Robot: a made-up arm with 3 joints.
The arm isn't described. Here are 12 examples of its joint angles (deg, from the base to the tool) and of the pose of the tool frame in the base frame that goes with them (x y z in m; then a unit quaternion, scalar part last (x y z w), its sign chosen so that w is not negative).
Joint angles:
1: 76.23 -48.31 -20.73
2: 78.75 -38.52 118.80
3: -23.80 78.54 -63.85
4: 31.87 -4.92 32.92
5: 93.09 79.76 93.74
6: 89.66 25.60 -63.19
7: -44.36 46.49 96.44
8: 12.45 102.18 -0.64
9: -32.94 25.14 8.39
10: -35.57 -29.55 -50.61
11: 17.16 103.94 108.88
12: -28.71 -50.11 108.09
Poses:
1: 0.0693 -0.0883 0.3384 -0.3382 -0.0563 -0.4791 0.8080
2: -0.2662 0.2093 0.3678 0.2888 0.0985 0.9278 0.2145
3: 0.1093 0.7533 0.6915 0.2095 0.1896 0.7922 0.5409
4: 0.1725 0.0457 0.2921 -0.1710 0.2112 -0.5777 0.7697
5: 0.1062 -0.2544 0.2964 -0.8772 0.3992 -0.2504 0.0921
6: 0.0460 -0.0419 0.0076 -0.0609 0.5684 -0.0288 0.8200
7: 0.2550 0.2529 0.7118 -0.0844 0.1900 -0.4350 0.8761
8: 0.2633 0.5524 0.1446 -0.2077 0.5058 0.4483 0.7071
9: 0.3844 0.4965 0.6592 0.2342 0.0789 0.0525 0.9675
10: 0.2674 0.4246 0.8257 0.5144 -0.3141 0.0799 0.7939
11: 0.4718 0.3086 0.3829 -0.7395 0.1255 -0.1908 0.6332
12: -0.1478 0.4730 0.4643 0.2439 0.5238 -0.7844 0.2257
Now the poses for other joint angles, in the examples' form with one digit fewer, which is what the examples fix.
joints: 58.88 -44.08 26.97
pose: -0.054 -0.046 0.340 -0.227 -0.032 -0.769 0.597
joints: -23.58 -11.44 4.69
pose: 0.340 0.363 0.555 0.345 0.038 -0.219 0.912
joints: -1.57 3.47 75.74
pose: 0.126 0.167 0.423 -0.096 0.290 -0.672 0.674
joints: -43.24 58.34 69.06
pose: 0.365 0.382 0.731 -0.072 0.113 -0.169 0.976
